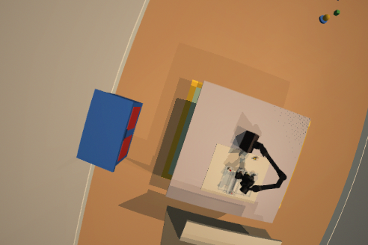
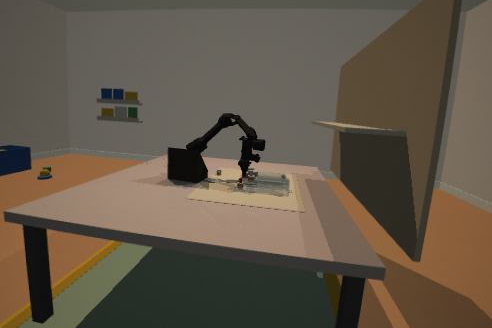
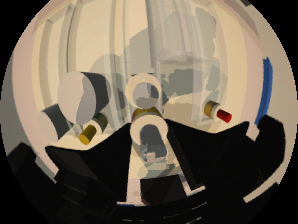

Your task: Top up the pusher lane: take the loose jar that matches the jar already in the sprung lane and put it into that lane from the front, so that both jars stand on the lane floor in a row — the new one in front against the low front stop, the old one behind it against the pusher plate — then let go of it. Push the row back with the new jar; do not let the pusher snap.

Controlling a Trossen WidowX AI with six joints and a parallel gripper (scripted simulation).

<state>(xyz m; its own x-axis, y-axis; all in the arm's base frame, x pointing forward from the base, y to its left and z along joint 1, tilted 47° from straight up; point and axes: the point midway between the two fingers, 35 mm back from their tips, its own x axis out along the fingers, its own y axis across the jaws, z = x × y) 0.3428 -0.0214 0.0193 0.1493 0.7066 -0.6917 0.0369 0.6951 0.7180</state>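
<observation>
The cream mat is 5 cm ahead of my gripper tip, 2 cm to the right of it and 5 cm below it. From my gripper tip the other things lie so: clear sprung lane 14 cm ahead, 3 cm to the right, 3 cm below.
</observation>
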